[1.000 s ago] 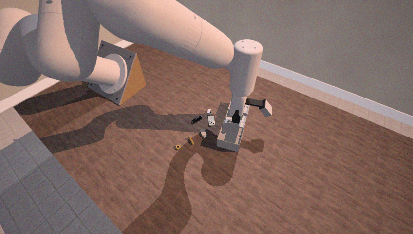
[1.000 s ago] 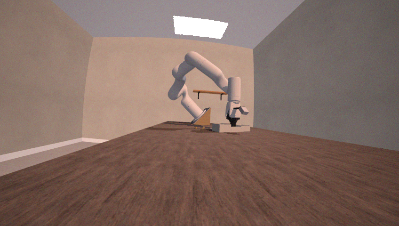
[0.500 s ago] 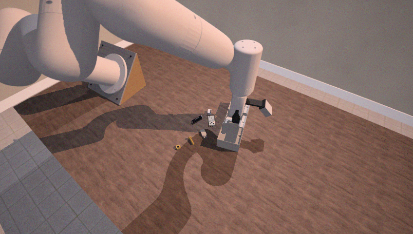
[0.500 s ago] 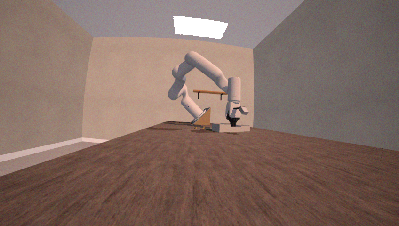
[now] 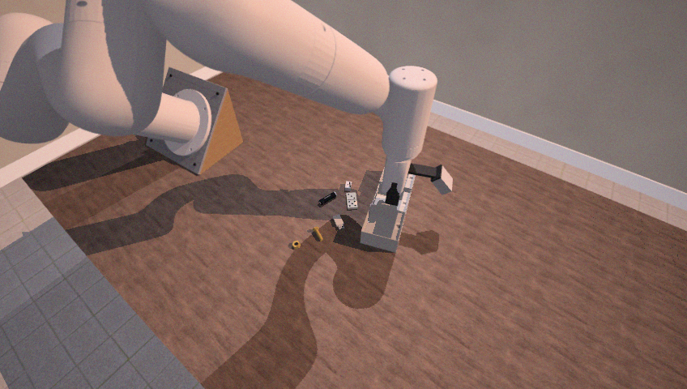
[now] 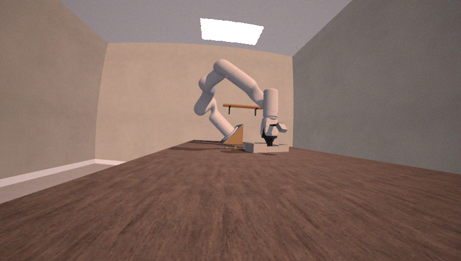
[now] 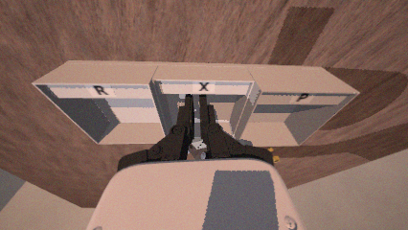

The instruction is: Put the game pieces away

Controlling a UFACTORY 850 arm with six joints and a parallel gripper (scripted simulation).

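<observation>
The bin is 1 cm to the right of my hand and 1 cm below it. Round my hand: domino 9 cm behind, 4 cm to the right, 3 cm below; white usb stick 8 cm behind, 12 cm to the right, 3 cm below; black marker-like stick 14 cm behind, 7 cm to the right, 3 cm below.
</observation>
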